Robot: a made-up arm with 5 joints. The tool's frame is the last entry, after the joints.
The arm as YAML. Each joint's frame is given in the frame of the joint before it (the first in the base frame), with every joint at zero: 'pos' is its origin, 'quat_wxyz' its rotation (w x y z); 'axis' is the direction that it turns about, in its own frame. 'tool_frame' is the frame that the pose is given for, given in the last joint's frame.
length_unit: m
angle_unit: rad
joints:
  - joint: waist
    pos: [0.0, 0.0, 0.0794]
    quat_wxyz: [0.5, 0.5, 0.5, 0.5]
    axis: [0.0, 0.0, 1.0]
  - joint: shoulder
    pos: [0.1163, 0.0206, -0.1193]
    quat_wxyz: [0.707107, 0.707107, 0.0, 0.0]
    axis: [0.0, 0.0, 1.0]
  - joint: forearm
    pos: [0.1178, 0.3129, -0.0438]
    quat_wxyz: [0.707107, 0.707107, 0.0, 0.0]
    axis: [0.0, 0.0, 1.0]
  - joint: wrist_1
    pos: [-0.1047, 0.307, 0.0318]
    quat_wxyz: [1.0, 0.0, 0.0, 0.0]
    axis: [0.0, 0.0, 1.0]
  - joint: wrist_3
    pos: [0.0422, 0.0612, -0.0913]
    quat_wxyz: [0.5, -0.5, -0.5, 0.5]
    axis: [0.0, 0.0, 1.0]
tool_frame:
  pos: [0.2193, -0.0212, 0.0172]
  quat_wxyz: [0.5, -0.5, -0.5, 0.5]
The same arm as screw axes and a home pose.
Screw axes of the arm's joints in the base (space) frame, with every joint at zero. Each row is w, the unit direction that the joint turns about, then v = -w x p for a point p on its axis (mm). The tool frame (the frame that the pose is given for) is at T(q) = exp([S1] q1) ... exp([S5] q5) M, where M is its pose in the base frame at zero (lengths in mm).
S1 = (1, 0, 0, 0.0, 79.4, 0.0)
S2 = (0, 0, -1, -116.3, -119.3, 0.0)
S3 = (-1, 0, 0, 0.0, -143.8, 234.1)
S4 = (-1, 0, 0, 0.0, 163.2, 129.4)
S5 = (0, -1, 0, -224.4, 0.0, -253.1)
M =
1 0 0 231.9
0 1 0 154.4
0 0 1 -443.7
0 0 0 1

